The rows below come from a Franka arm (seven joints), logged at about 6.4 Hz.
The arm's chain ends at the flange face. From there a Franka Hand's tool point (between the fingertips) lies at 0.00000 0.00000 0.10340 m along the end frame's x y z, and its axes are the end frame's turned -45 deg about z.
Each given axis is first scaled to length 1.
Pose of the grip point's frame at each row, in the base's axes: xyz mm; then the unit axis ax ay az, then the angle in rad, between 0 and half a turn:
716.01 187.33 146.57 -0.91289 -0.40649 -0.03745 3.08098
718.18 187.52 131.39 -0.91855 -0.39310 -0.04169 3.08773
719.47 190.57 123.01 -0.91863 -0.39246 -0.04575 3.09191
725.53 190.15 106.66 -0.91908 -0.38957 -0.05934 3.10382
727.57 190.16 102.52 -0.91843 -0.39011 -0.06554 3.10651
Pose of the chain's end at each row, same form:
711.49 178.47 249.49 -0.99939 -0.02621 -0.02301 3.05693
712.45 179.02 234.28 -0.99953 -0.01167 -0.02822 3.05992
712.80 182.14 225.85 -0.99940 -0.01105 -0.03278 3.06067
715.78 181.78 209.26 -0.99883 -0.00820 -0.04762 3.06127
716.54 181.54 204.97 -0.99851 -0.00895 -0.05388 3.05900

